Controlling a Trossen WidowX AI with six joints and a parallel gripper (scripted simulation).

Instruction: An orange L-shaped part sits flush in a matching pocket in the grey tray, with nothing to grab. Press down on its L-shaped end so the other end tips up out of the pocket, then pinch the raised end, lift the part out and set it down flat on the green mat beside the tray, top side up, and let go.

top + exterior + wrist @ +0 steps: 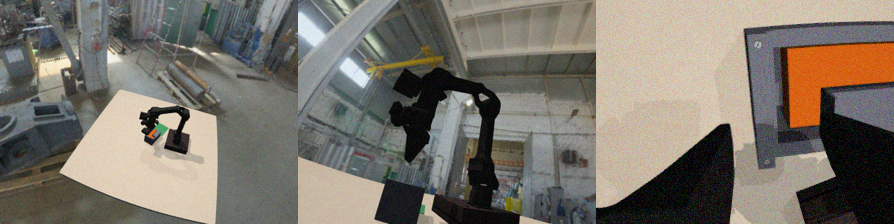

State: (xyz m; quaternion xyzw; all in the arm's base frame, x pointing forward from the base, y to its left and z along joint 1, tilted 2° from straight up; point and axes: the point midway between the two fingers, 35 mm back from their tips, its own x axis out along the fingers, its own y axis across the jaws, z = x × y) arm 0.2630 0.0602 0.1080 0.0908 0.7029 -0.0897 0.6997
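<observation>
Right now the orange L-shaped part is 20 mm behind my gripper tip, 50 mm to the right of it and 90 mm below it. The rest, counted from my gripper tip: green mat (70 mm behind, 210 mm to the right, 150 mm below).
</observation>
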